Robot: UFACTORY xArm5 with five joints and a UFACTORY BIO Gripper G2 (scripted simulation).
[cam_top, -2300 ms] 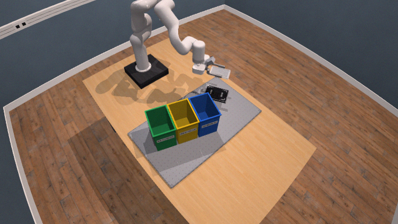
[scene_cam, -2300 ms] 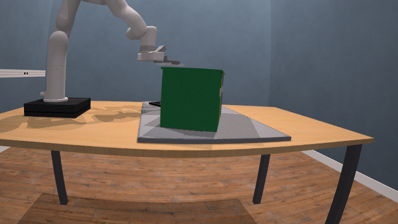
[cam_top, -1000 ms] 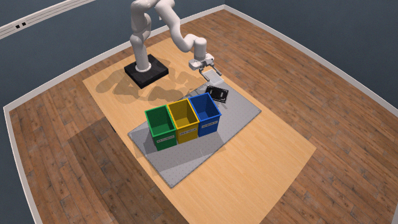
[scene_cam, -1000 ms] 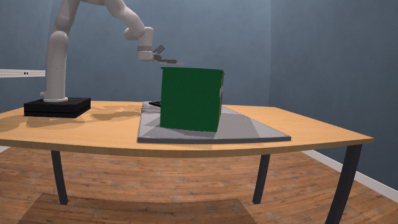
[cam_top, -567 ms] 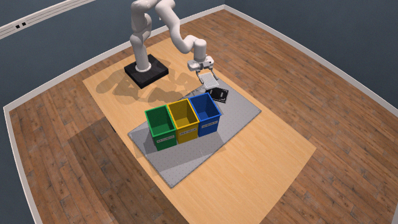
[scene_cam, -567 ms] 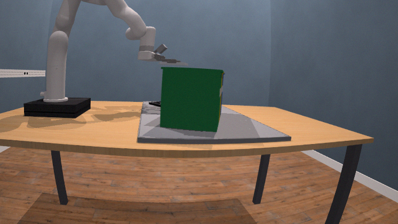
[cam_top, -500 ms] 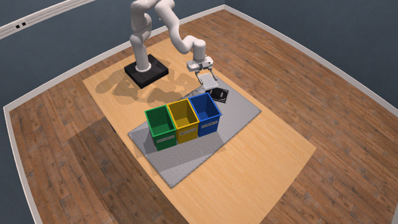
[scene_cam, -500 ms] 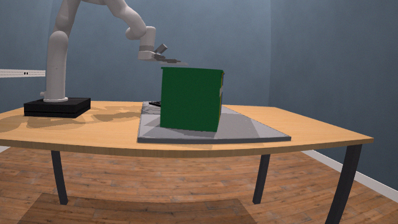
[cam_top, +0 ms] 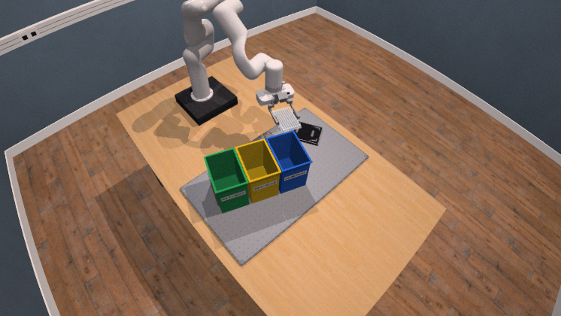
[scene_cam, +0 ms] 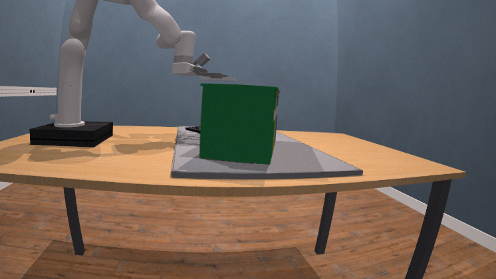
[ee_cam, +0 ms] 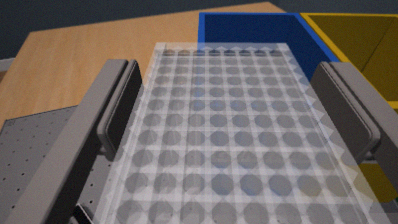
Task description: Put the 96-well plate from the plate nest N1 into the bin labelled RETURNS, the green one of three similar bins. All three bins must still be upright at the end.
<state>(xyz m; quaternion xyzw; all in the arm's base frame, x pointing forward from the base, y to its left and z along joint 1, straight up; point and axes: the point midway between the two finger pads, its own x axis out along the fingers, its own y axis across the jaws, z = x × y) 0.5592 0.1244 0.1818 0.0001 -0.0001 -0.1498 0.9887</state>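
Now: hand 40 mm short of the green bin, 340 mm to the left of it and 130 mm above it. The rest, counted from my hand: yellow bin 70 mm ahead, 210 mm to the right, 130 mm below; blue bin 110 mm ahead, 80 mm to the right, 130 mm below; clear 96-well plate 10 mm below.
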